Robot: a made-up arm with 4 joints.
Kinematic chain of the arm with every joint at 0, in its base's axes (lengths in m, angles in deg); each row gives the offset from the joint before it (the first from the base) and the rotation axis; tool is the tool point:
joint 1: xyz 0 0 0.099 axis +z
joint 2: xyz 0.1 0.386 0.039 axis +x
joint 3: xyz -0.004 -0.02 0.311 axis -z
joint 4: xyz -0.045 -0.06 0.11 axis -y
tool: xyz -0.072 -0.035 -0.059
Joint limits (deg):
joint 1: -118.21..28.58
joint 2: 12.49..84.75
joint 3: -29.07..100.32
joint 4: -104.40..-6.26
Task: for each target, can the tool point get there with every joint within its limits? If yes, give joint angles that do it. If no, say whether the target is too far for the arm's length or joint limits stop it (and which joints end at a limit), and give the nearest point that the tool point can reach.
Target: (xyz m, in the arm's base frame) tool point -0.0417 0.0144 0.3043
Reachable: yes | joints 16.97 76.27 71.76 -19.37
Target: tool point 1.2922 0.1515 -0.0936
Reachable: no: too far | nearest point 0.4190 0.0491 0.5250 | short by 1.075 m
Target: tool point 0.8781 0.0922 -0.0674
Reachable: no: joint limits stop it (at a limit: joint 2, joint 3, joint 4) | nearest point 0.4196 0.0441 0.5250 | short by 0.751 m
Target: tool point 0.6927 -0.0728 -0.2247
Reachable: no: joint limits stop it (at a limit: joint 1, joint 2, joint 3, joint 4) | nearest point 0.1226 -0.0818 0.0409 | short by 0.629 m
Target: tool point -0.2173 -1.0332 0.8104
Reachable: no: too far | nearest point 0.0876 -0.1247 0.6003 | short by 0.981 m
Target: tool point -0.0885 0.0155 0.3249
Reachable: yes | joints -97.98 55.92 1.84 -96.05
